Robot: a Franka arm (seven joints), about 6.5 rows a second.
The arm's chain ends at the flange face. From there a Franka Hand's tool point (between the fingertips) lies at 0.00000 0.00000 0.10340 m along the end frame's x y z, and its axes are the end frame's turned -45 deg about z.
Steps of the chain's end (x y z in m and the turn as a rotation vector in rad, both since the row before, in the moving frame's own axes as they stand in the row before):
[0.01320, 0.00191, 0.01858, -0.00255, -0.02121, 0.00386]
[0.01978, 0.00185, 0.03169, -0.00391, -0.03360, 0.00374]
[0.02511, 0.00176, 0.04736, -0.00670, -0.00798, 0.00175]
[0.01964, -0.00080, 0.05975, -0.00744, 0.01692, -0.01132]
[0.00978, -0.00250, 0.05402, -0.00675, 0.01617, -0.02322]
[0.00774, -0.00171, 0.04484, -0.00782, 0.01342, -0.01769]
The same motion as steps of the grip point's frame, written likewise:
[0.00625, 0.00932, 0.01856, 0.01319, -0.01680, 0.00386]
[0.00994, 0.01312, 0.03163, 0.02099, -0.02652, 0.00374]
[0.01544, 0.01891, 0.04735, 0.00091, -0.01038, 0.00175]
[0.01516, 0.01510, 0.05973, -0.01723, 0.00670, -0.01132]
[0.00939, 0.00682, 0.05400, -0.01621, 0.00666, -0.02322]
[0.00711, 0.00581, 0.04483, -0.01502, 0.00396, -0.01769]

